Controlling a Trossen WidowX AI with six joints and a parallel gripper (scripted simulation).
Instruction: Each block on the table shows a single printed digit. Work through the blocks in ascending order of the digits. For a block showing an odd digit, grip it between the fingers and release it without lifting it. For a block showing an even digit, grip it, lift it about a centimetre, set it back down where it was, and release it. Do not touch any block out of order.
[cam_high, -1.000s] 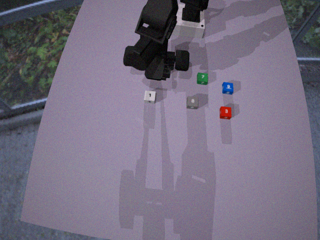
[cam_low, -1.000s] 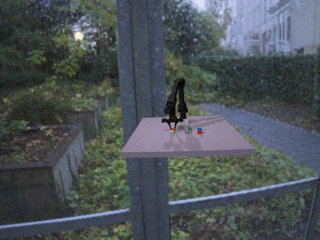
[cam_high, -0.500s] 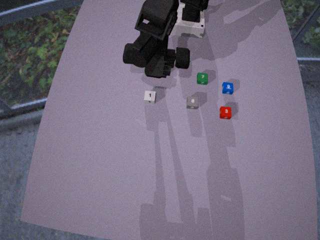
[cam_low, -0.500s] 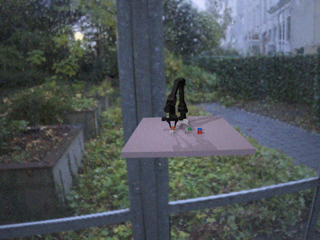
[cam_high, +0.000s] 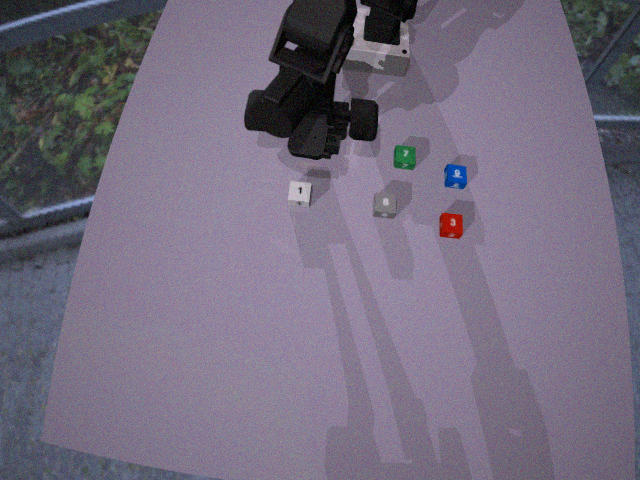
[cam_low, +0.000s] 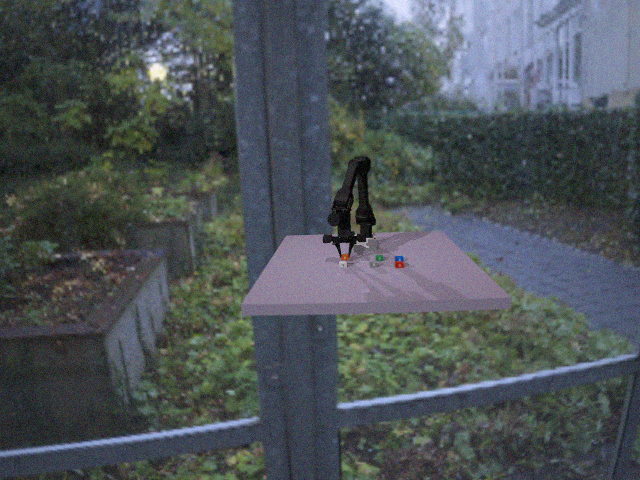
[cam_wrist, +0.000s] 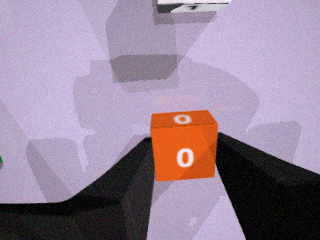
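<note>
My gripper tip is right at the orange block. Also, from my gripper tip: grey block: 120 mm to the left, 80 mm ahead, 10 mm below; then white 1 block: 80 mm ahead, 10 mm to the right, 10 mm below; then green block: 150 mm to the left, 10 mm below, 10 mm behind.
</note>
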